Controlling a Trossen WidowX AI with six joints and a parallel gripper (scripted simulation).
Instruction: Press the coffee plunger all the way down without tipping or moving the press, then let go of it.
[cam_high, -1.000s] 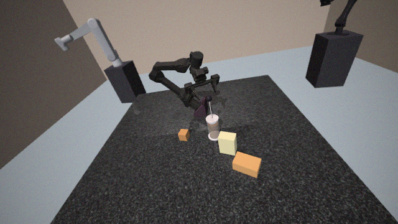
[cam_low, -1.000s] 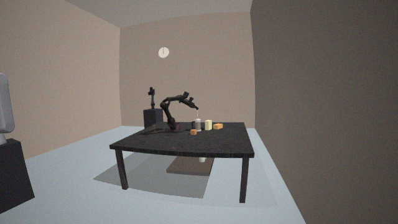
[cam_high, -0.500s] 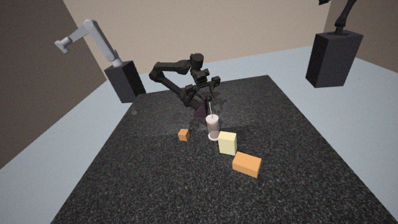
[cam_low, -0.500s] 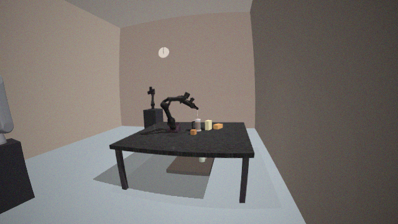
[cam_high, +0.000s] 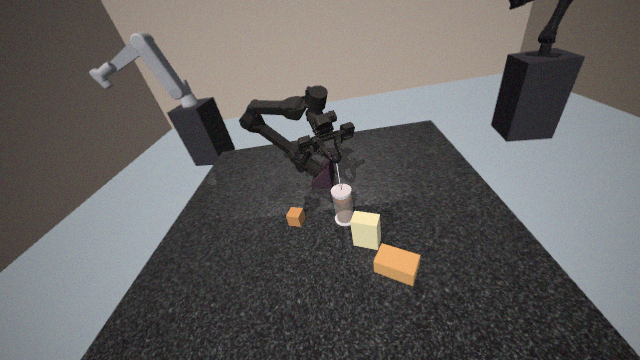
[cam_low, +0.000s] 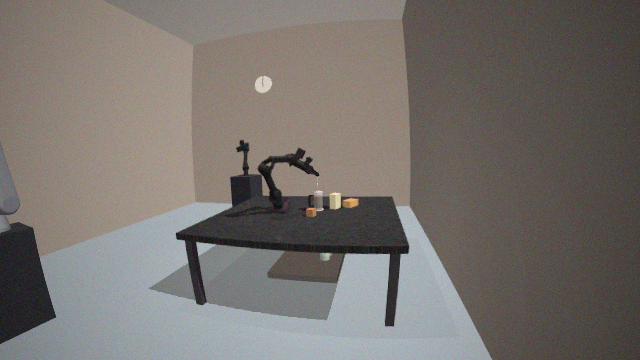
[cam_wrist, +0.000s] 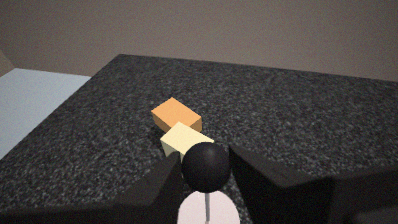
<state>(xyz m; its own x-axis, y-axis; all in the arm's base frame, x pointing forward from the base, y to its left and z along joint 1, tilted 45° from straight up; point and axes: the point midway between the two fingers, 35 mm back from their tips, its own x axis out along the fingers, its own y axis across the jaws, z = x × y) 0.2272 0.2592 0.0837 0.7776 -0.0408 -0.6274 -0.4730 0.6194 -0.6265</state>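
My gripper tip is 13 cm above the coffee press, 2 cm past it and 1 cm to the left of it. From my gripper tip the other things lie so: pale yellow block (21 cm below, 10 cm ahead, 8 cm to the left); orange cube (24 cm below, 19 cm to the right, 1 cm ahead); large orange block (24 cm below, 20 cm ahead, 16 cm to the left).
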